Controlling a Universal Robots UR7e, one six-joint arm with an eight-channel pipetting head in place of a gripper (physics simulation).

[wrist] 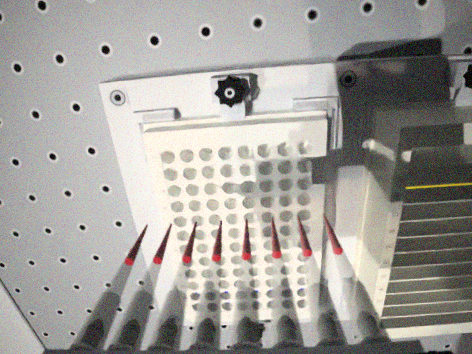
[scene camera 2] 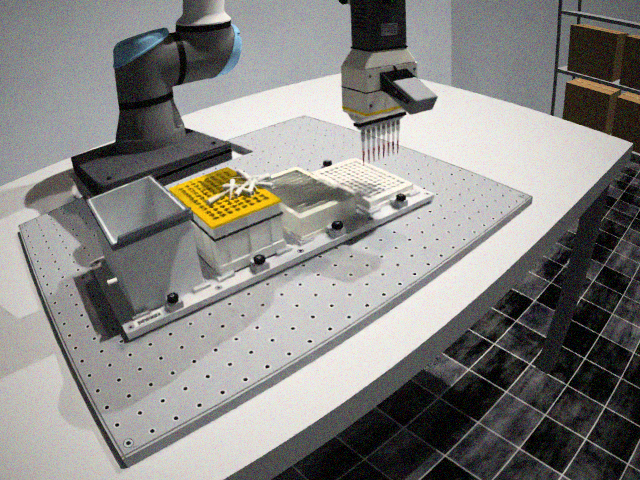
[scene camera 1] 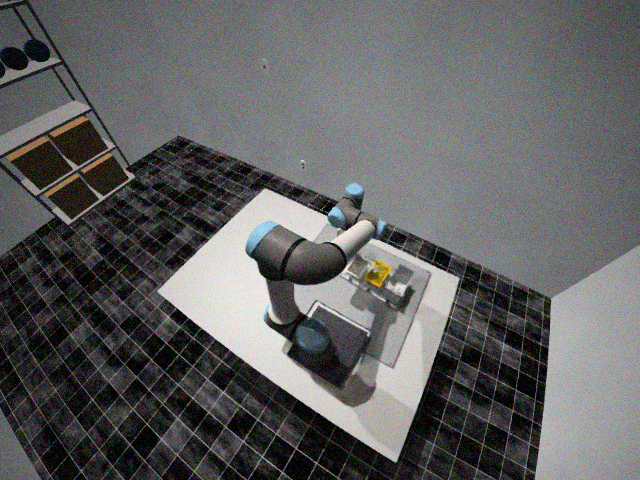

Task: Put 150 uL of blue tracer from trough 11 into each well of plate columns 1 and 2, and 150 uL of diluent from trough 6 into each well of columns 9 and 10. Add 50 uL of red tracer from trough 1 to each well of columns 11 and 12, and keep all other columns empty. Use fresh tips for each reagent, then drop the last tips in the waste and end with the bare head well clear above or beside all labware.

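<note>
My pipetting head [scene camera 2: 381, 147] [wrist: 232, 240] carries a row of tips with red liquid in their lower ends. The tips hang above the white well plate [scene camera 2: 399, 189] [wrist: 225, 132], clear of it, near its back edge in scene camera 2. Small blue spots show in the plate's lower rows in the wrist view; other wells look pale, their contents too small to tell. The trough reservoir [scene camera 2: 305, 225] [wrist: 382, 287] stands beside the plate, partly shaded; its liquids cannot be made out. The yellow tip rack [scene camera 1: 377, 273] [scene camera 2: 217, 224] has several loose white tips [scene camera 2: 240, 187] lying crosswise on top.
The grey waste bin [scene camera 2: 147, 273] stands at the left end of the labware row, beside the tip rack. Black clamp knobs [scene camera 2: 337, 225] [wrist: 230, 92] line the holder rail [scene camera 2: 232, 285]. The arm base [scene camera 2: 155, 155] stands behind the bin and rack. A shelf unit [scene camera 1: 77, 77] stands far off.
</note>
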